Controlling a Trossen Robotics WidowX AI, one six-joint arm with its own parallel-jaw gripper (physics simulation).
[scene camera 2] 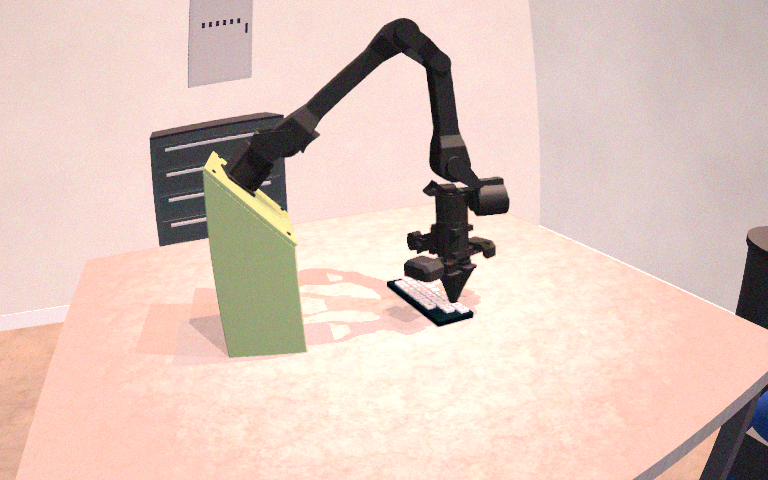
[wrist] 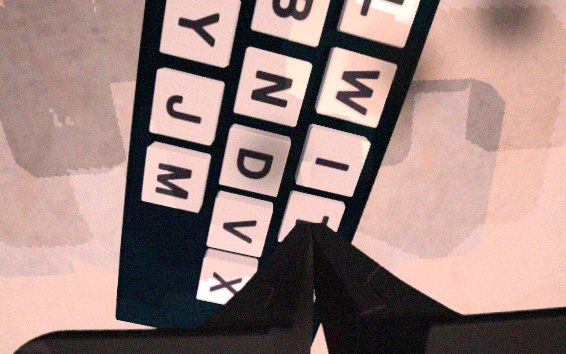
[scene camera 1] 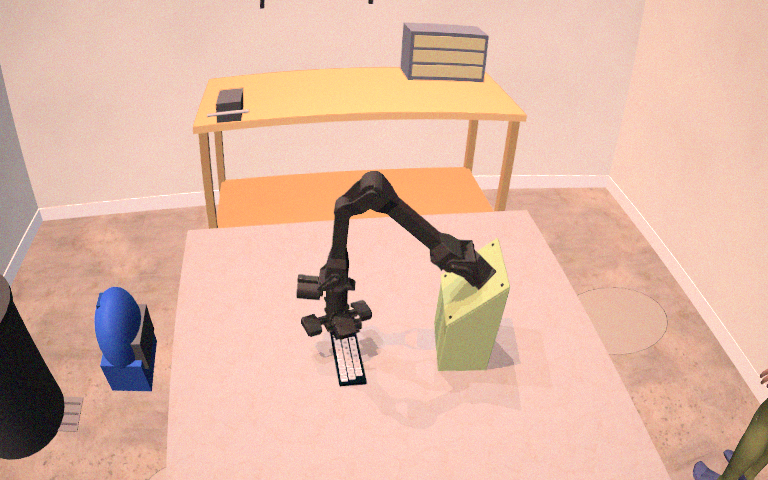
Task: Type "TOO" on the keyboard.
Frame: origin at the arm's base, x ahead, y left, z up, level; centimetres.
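Seen in the pictures: gripper, fingertip midpoint: (scene camera 2: 452, 302) (wrist: 309, 236) (scene camera 1: 336, 338); arm's base, link origin: (scene camera 2: 236, 180) (scene camera 1: 482, 275).
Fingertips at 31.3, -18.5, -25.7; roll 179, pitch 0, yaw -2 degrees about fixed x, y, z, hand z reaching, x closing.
Pixels of each thing's top centre, then the offset from my fingertips to it, as dx, dy, dz. Level surfaces: height alone.
- dark keyboard, top centre: (wrist: 287, 24) (scene camera 2: 428, 293) (scene camera 1: 347, 352) -0.2, +6.0, +0.3
- I key, top centre: (wrist: 332, 164) +0.8, +2.4, +0.3
- W key, top centre: (wrist: 356, 89) +1.4, +4.4, +0.3
- V key, top centre: (wrist: 238, 228) -2.1, +0.6, +0.3
- X key, top centre: (wrist: 225, 284) -2.8, -1.3, +0.3
- table, surface height: dz -1.3
A dark keyboard (scene camera 1: 339, 378) (scene camera 2: 439, 318) (wrist: 165, 255) with white letter keys lies flat on the table. My gripper (scene camera 2: 453, 300) (wrist: 309, 236) is shut and empty, pointing down. Its tips are at the outer key row near one end of the keyboard. In the wrist view they overlap a key (wrist: 305, 210) beside the I key (wrist: 332, 164); its letter is partly hidden. I cannot tell if the tips touch it. The W key (wrist: 357, 90), V key (wrist: 240, 227) and X key (wrist: 226, 281) show nearby. No O key shows in the wrist view.
The arm's green pedestal (scene camera 1: 467, 333) (scene camera 2: 257, 288) stands on the table (scene camera 1: 254, 418) (scene camera 2: 368, 418). A wooden bench (scene camera 1: 339, 96) is behind, with a drawer box (scene camera 1: 447, 53) on it. A blue object (scene camera 1: 117, 325) stands left of the table.
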